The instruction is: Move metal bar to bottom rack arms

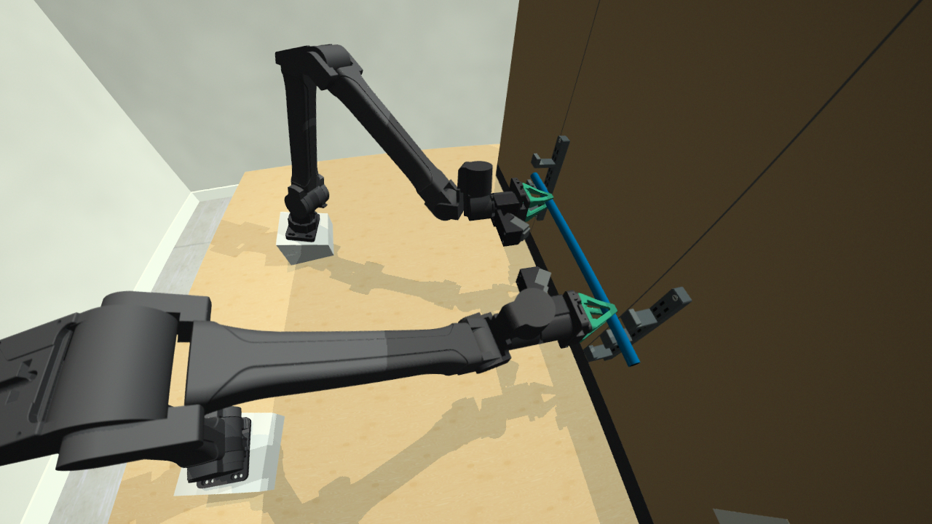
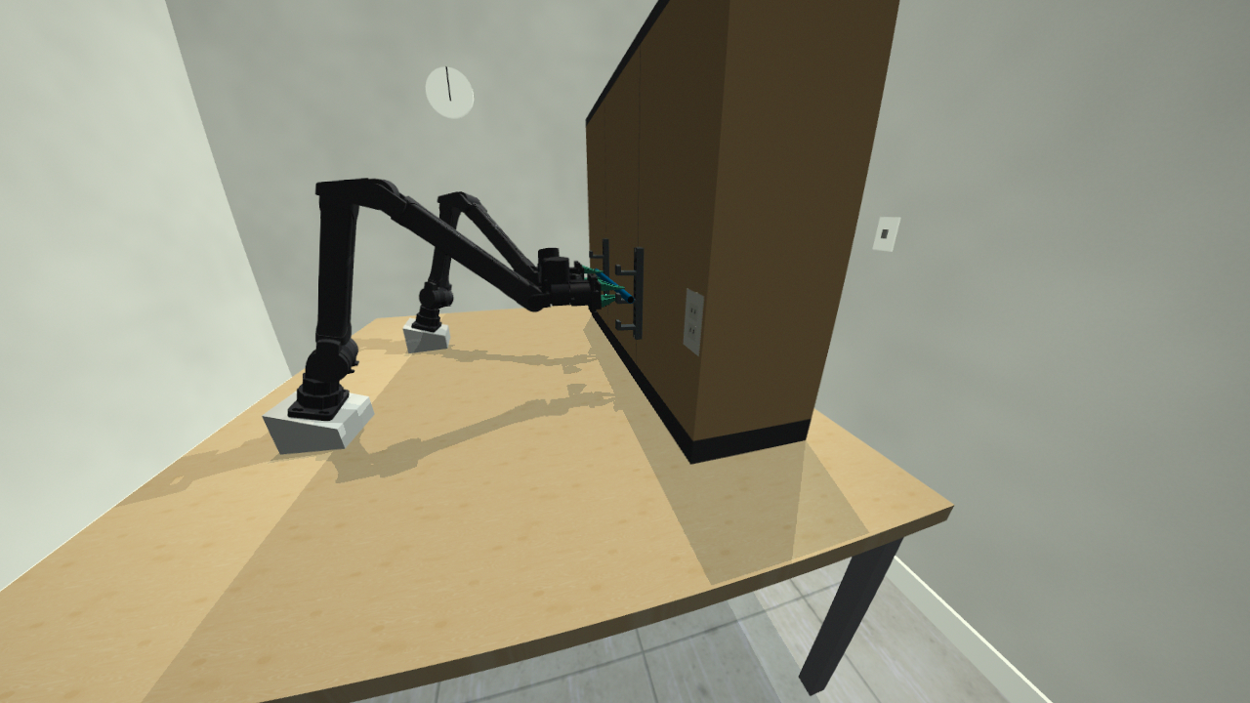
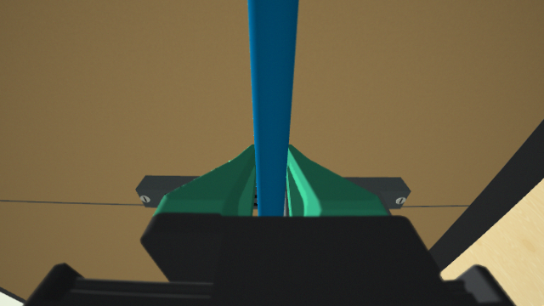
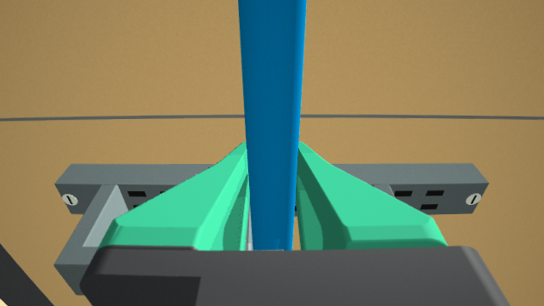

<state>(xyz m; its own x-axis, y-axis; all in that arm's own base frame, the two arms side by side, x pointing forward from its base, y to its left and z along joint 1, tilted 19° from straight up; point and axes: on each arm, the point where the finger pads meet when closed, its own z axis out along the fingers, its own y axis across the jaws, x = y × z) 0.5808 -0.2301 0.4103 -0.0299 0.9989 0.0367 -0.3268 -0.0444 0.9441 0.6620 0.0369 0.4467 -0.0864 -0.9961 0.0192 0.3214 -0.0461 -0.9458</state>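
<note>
My left hand is 15 cm to the left of the blue metal bar and 2 cm short of it. Also, from my left hand: black plinth: 26 cm below, 9 cm to the right, 6 cm ahead; then tall brown cabinet: 21 cm ahead, 16 cm above, 7 cm to the right.
My right hand is 2 cm past the blue metal bar and 15 cm to the right of it. The rest, counted from my right hand: black plinth (2 cm ahead, 20 cm to the left, 26 cm below); then tall brown cabinet (16 cm ahead, 22 cm to the left, 16 cm above).
</note>
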